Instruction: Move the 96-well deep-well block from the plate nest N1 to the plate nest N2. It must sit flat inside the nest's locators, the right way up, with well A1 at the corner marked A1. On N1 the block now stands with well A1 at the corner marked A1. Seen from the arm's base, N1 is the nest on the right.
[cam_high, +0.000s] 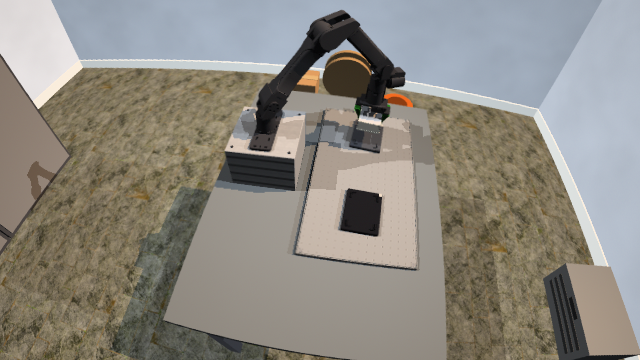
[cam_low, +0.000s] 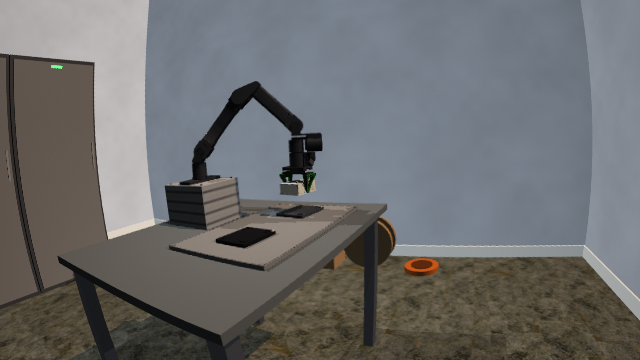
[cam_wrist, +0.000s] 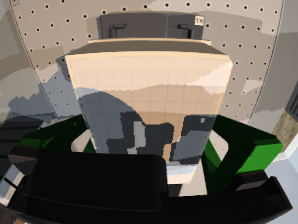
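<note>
My hand is 90 mm above the nest N2. From my hand the other things lie so: deep-well block: 10 mm above; nest N1: 10 mm behind, 370 mm to the right, 90 mm below.
</note>
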